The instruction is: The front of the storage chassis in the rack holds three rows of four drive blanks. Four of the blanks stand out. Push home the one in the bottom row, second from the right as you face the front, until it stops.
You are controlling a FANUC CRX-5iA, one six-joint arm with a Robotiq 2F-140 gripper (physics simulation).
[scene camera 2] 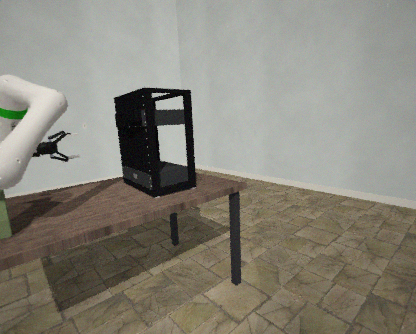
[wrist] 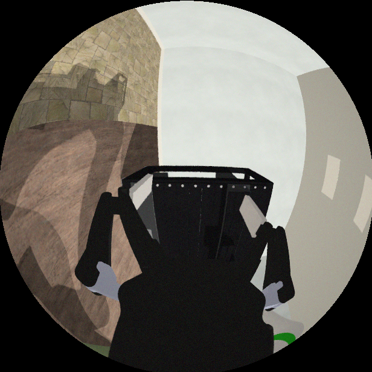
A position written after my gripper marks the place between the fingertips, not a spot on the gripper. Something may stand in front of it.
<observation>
I see my gripper point(wrist: 198, 193) and a black rack point(scene camera 2: 142, 169).
The black rack also shows in the wrist view point(wrist: 223, 233).
</observation>
